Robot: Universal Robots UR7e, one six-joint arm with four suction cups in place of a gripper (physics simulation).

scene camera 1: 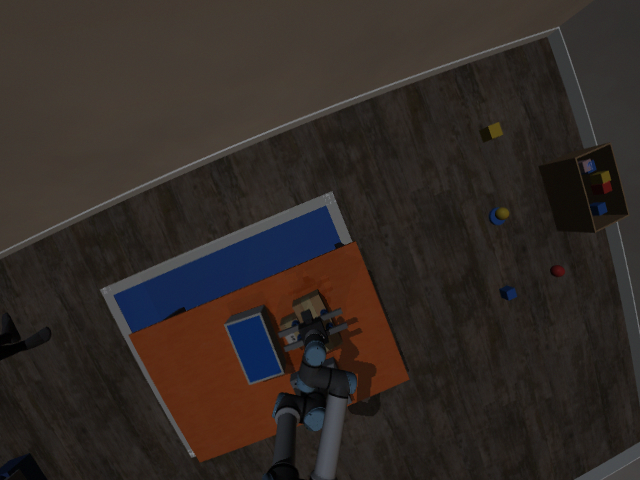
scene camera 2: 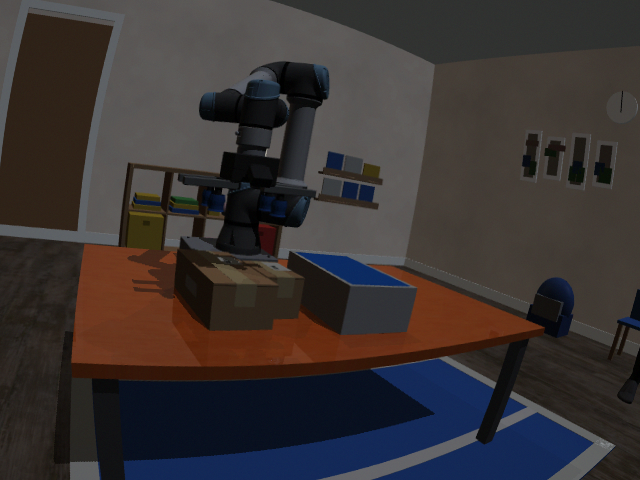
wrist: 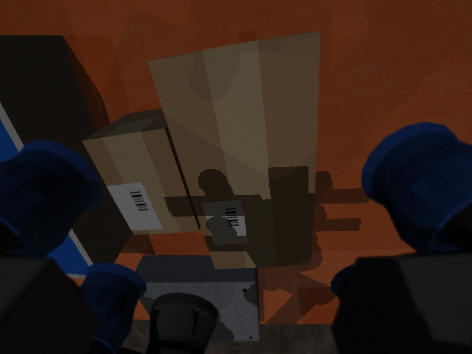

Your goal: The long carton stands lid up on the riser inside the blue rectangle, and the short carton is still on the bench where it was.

Labels:
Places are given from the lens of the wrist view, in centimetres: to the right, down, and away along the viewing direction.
suction head (wrist: pixel 412 172): 5, 0, 6
grey riser (wrist: pixel 49 104): -23, -9, 26
The marked spots on the grey riser and the suction head are 36 cm apart.

